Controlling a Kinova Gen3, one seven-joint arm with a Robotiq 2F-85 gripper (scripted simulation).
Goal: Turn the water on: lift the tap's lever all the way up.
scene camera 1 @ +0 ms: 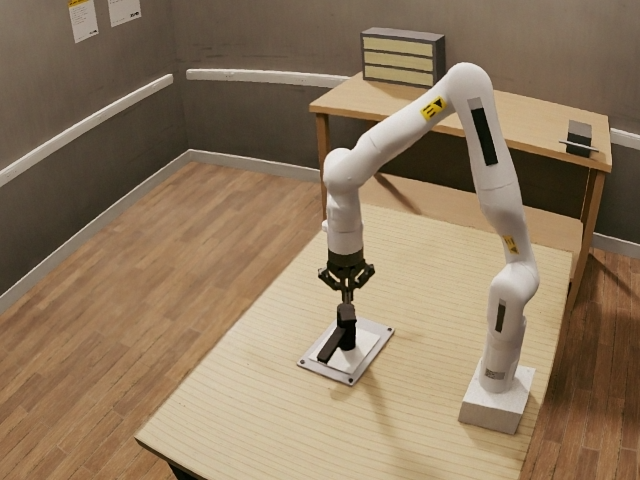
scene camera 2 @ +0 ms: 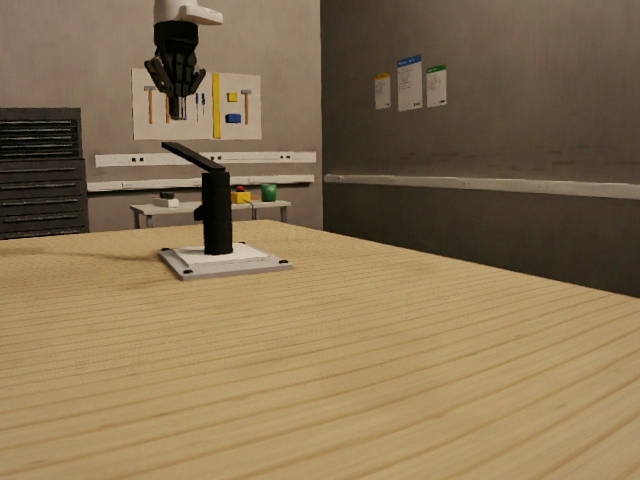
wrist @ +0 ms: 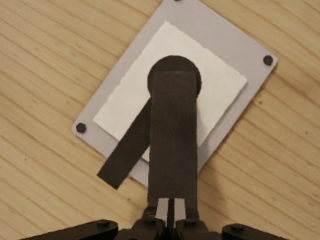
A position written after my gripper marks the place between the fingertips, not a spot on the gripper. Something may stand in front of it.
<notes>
I see my gripper [scene camera 2: 177, 119] and a tap [scene camera 2: 216, 208].
My gripper also shows in scene camera 1 [scene camera 1: 347, 301] and in the wrist view [wrist: 171, 215]. The tap shows as well in scene camera 1 [scene camera 1: 348, 345] and in the wrist view [wrist: 221, 83].
</notes>
